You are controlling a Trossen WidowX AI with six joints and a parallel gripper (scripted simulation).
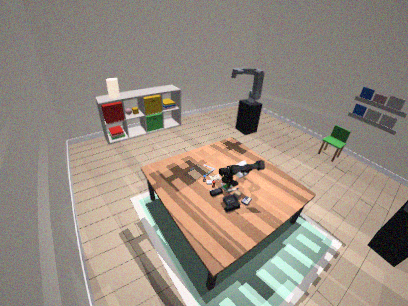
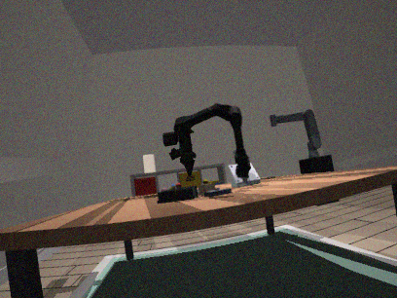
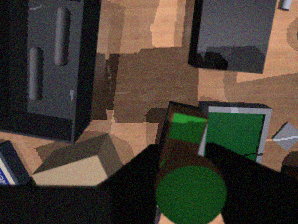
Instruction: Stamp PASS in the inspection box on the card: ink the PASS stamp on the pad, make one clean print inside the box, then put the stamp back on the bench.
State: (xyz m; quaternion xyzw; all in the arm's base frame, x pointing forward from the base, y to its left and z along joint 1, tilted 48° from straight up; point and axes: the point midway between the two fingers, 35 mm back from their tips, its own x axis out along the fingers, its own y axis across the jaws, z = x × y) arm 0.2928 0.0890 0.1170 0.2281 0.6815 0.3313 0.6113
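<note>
Now: gripper tip 40 mm past the green ink pad, 60 mm to the left of it and 90 mm above it. Also, from my gripper tip: white pen (80 mm behind, 80 mm below); brown block (70 mm behind, 70 mm to the left, 70 mm below); PASS stamp (right at my gripper tip).
</note>
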